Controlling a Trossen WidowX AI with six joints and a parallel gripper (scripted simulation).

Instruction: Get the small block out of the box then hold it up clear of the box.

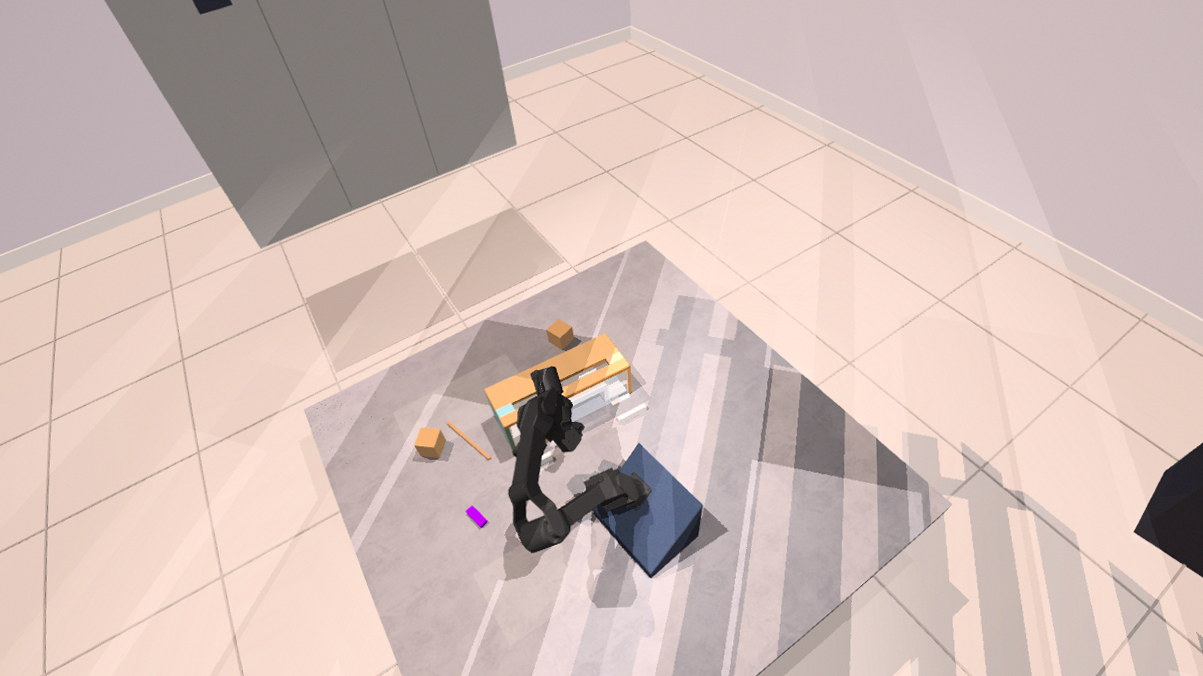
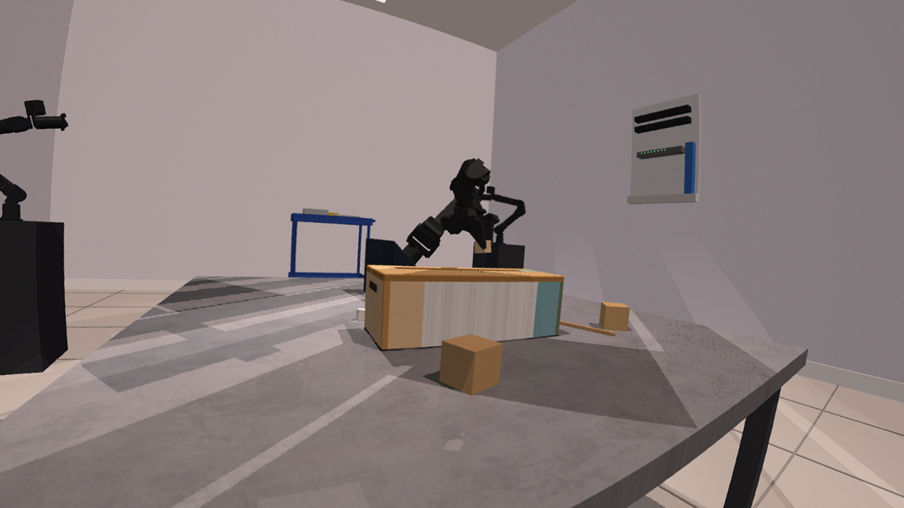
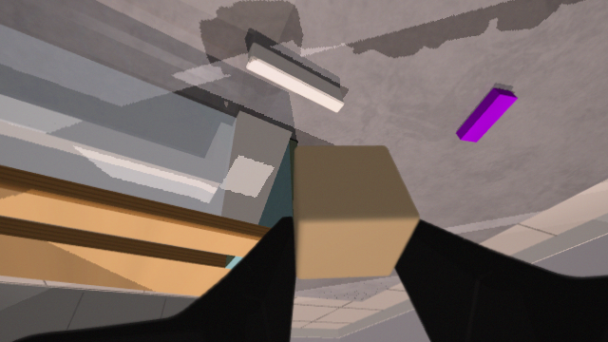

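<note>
Now: the tan block 1 cm behind my gripper tip and 1 cm to the right of it. The rest, counted from my gripper tip: thin wooden stick (23 cm ahead, 10 cm to the left, 17 cm below); then box (10 cm ahead, 17 cm to the right, 11 cm below).
</note>
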